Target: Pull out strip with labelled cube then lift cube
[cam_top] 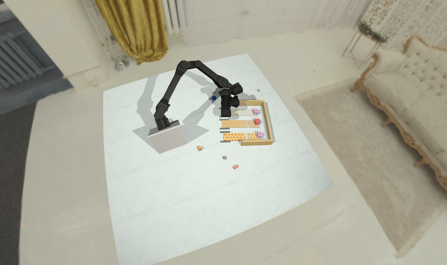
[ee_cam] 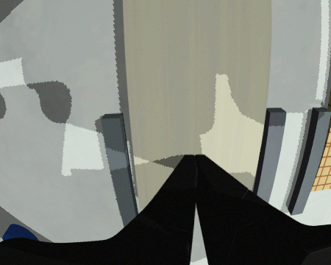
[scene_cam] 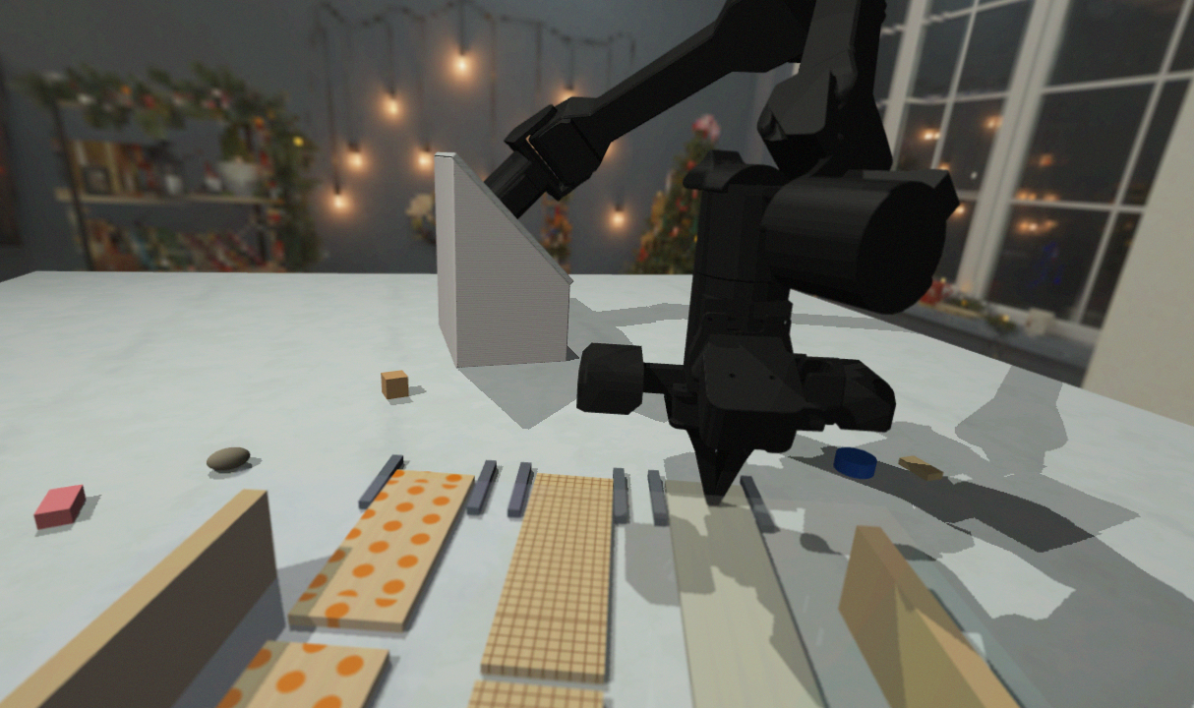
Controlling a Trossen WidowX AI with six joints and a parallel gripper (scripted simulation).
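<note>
The cream strip is 9 cm ahead of my gripper tip and 5 cm to the right of it. From my gripper tip the other things lie so: pebble (29 cm to the right, 16 cm behind); brown cube (27 cm behind, 17 cm to the right); blue disc (15 cm to the left, 1 cm behind).
</note>
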